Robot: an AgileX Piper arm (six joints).
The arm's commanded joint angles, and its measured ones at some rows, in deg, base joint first. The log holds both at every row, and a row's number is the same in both.
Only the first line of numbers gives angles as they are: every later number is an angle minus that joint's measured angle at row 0.
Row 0, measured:
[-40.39 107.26 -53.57 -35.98 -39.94 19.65]
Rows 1 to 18, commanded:
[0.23 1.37 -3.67 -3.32 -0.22 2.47]
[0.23 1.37 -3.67 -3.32 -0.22 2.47]
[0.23 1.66 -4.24 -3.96 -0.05 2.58]
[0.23 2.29 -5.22 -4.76 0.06 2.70]
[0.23 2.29 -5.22 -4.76 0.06 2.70]
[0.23 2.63 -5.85 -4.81 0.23 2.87]
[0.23 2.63 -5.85 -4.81 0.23 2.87]
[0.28 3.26 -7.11 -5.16 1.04 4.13]
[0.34 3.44 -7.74 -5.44 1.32 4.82]
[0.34 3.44 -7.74 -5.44 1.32 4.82]
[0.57 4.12 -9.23 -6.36 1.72 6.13]
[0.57 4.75 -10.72 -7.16 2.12 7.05]
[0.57 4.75 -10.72 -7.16 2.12 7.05]
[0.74 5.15 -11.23 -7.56 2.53 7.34]
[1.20 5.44 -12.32 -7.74 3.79 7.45]
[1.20 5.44 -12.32 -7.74 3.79 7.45]
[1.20 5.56 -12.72 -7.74 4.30 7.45]
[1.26 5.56 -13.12 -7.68 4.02 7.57]
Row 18, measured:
[-0.98 5.21 -10.43 -6.82 12.90 7.05]
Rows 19 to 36, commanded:
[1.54 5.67 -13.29 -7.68 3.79 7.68]
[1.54 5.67 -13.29 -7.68 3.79 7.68]
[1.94 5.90 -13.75 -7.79 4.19 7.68]
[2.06 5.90 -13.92 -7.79 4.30 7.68]
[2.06 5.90 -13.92 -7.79 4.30 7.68]
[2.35 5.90 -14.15 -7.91 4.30 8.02]
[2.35 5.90 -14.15 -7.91 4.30 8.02]
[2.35 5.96 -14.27 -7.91 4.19 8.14]
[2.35 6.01 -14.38 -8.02 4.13 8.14]
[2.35 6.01 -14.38 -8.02 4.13 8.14]
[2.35 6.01 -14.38 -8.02 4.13 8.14]
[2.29 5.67 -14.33 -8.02 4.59 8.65]
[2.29 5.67 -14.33 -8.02 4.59 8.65]
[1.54 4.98 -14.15 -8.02 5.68 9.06]
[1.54 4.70 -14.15 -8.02 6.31 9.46]
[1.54 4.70 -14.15 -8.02 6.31 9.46]
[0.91 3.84 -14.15 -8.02 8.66 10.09]
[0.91 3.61 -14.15 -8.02 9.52 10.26]
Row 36, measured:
[-0.29 5.21 -12.09 -6.99 15.76 9.40]
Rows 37 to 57, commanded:
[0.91 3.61 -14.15 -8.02 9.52 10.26]
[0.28 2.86 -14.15 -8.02 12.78 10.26]
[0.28 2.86 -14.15 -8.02 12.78 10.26]
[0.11 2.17 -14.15 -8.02 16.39 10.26]
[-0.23 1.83 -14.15 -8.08 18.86 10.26]
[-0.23 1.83 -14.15 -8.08 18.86 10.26]
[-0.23 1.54 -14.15 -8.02 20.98 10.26]
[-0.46 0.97 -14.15 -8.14 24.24 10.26]
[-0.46 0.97 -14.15 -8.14 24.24 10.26]
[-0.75 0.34 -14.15 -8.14 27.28 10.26]
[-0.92 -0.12 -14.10 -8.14 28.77 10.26]
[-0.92 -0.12 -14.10 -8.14 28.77 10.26]
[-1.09 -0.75 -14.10 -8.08 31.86 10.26]
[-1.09 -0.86 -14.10 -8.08 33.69 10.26]
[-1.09 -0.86 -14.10 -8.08 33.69 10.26]
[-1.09 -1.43 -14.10 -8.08 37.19 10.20]
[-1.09 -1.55 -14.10 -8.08 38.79 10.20]
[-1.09 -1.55 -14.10 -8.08 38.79 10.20]
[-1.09 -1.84 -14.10 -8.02 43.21 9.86]
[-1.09 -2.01 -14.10 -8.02 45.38 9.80]
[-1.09 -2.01 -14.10 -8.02 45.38 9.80]
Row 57, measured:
[-0.63 -1.09 -13.75 -7.91 39.94 10.03]
